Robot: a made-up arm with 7 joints. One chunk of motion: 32 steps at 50 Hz.
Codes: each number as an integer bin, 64 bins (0 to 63) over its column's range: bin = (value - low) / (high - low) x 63, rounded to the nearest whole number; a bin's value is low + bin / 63 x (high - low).
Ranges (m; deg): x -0.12..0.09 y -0.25..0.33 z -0.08..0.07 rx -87..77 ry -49..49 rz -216..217
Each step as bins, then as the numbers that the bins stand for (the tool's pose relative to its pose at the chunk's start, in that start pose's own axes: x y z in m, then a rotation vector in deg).
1 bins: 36 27 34 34 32 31
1 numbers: 0.0000 -0.0014 0.0010 1.51 0.78 -2.94
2 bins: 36 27 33 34 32 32
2 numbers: 0.0000 -0.0014 -0.0014 1.51 0.78 3.94
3 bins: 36 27 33 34 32 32
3 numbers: 0.0000 -0.0014 -0.0014 1.51 0.78 3.94
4 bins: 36 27 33 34 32 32
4 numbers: 0.0000 -0.0014 -0.0014 1.51 0.78 3.94
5 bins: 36 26 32 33 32 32
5 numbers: 0.0000 -0.0106 -0.0038 -1.10 0.78 3.94
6 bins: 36 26 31 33 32 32
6 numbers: 0.0000 -0.0106 -0.0062 -1.10 0.78 3.94
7 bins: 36 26 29 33 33 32
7 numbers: 0.0000 -0.0106 -0.0110 -1.10 2.33 3.94
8 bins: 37 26 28 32 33 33
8 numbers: 0.0033 -0.0106 -0.0133 -3.70 2.33 10.81
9 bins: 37 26 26 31 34 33
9 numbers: 0.0033 -0.0106 -0.0181 -6.30 3.89 10.81
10 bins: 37 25 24 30 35 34
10 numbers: 0.0033 -0.0198 -0.0229 -8.90 5.44 17.68
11 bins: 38 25 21 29 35 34
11 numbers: 0.0067 -0.0198 -0.0300 -11.51 5.44 17.68
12 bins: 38 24 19 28 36 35
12 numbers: 0.0067 -0.0290 -0.0348 -14.11 7.00 24.56
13 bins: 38 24 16 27 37 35
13 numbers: 0.0067 -0.0290 -0.0419 -16.71 8.56 24.56
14 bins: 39 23 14 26 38 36
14 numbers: 0.0100 -0.0383 -0.0467 -19.32 10.11 31.43
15 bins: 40 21 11 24 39 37
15 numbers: 0.0133 -0.0567 -0.0538 -24.52 11.67 38.30
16 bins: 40 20 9 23 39 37
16 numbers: 0.0133 -0.0659 -0.0586 -27.13 11.67 38.30
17 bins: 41 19 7 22 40 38
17 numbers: 0.0167 -0.0751 -0.0633 -29.73 13.22 45.17
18 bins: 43 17 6 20 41 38
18 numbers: 0.0233 -0.0935 -0.0657 -34.94 14.78 45.17
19 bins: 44 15 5 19 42 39
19 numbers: 0.0267 -0.1119 -0.0681 -37.54 16.33 52.05
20 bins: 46 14 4 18 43 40
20 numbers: 0.0333 -0.1211 -0.0705 -40.14 17.89 58.92
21 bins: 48 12 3 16 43 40
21 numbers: 0.0400 -0.1395 -0.0729 -45.35 17.89 58.92
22 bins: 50 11 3 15 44 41
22 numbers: 0.0467 -0.1487 -0.0729 -47.95 19.44 65.79
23 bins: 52 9 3 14 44 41
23 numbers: 0.0533 -0.1671 -0.0729 -50.56 19.44 65.79
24 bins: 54 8 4 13 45 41
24 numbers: 0.0600 -0.1763 -0.0705 -53.16 21.00 65.79
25 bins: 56 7 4 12 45 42
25 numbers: 0.0667 -0.1856 -0.0705 -55.76 21.00 72.67
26 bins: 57 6 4 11 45 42
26 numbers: 0.0700 -0.1948 -0.0705 -58.37 21.00 72.67
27 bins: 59 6 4 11 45 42
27 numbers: 0.0767 -0.1948 -0.0705 -58.37 21.00 72.67
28 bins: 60 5 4 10 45 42
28 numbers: 0.0800 -0.2040 -0.0705 -60.97 21.00 72.67
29 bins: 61 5 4 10 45 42
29 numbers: 0.0833 -0.2040 -0.0705 -60.97 21.00 72.67
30 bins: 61 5 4 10 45 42
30 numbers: 0.0833 -0.2040 -0.0705 -60.97 21.00 72.67
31 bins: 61 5 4 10 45 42
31 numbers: 0.0833 -0.2040 -0.0705 -60.97 21.00 72.67
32 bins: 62 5 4 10 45 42
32 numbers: 0.0867 -0.2040 -0.0705 -60.97 21.00 72.67
